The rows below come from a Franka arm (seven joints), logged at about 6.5 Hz.
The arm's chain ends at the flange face. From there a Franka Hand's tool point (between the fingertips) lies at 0.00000 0.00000 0.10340 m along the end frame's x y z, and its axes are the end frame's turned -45 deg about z.
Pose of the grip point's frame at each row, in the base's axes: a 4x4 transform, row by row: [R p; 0 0 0 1], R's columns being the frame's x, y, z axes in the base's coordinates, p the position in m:
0.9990, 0.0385, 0.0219, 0.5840; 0.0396, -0.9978, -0.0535, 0.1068; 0.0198, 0.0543, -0.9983, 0.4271; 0, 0, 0, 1
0.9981, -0.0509, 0.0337, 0.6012; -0.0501, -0.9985, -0.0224, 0.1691; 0.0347, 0.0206, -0.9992, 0.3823; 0, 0, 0, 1
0.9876, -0.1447, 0.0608, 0.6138; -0.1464, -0.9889, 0.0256, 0.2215; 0.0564, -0.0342, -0.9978, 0.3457; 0, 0, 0, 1
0.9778, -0.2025, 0.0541, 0.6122; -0.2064, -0.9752, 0.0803, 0.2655; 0.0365, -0.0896, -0.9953, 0.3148; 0, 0, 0, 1
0.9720, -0.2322, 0.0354, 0.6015; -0.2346, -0.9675, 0.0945, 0.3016; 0.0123, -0.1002, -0.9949, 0.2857; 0, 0, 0, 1
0.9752, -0.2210, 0.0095, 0.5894; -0.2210, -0.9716, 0.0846, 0.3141; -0.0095, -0.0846, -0.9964, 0.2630; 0, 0, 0, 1
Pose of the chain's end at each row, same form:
0.7336, -0.6792, 0.0219, 0.5817; -0.6775, -0.7336, -0.0535, 0.1123; 0.0524, 0.0244, -0.9983, 0.5303; 0, 0, 0, 1
0.6698, -0.7418, 0.0337, 0.5977; -0.7415, -0.6706, -0.0224, 0.1714; 0.0391, -0.0100, -0.9992, 0.4856; 0, 0, 0, 1
0.5960, -0.8007, 0.0608, 0.6075; -0.8028, -0.5957, 0.0256, 0.2189; 0.0157, -0.0641, -0.9978, 0.4489; 0, 0, 0, 1
0.5482, -0.8346, 0.0541, 0.6066; -0.8355, -0.5436, 0.0803, 0.2572; -0.0375, -0.0892, -0.9953, 0.4177; 0, 0, 0, 1
0.5231, -0.8515, 0.0354, 0.5978; -0.8500, -0.5182, 0.0945, 0.2918; -0.0622, -0.0795, -0.9949, 0.3886; 0, 0, 0, 1
0.5333, -0.8458, 0.0095, 0.5884; -0.8433, -0.5308, 0.0846, 0.3054; -0.0665, -0.0531, -0.9964, 0.3660; 0, 0, 0, 1

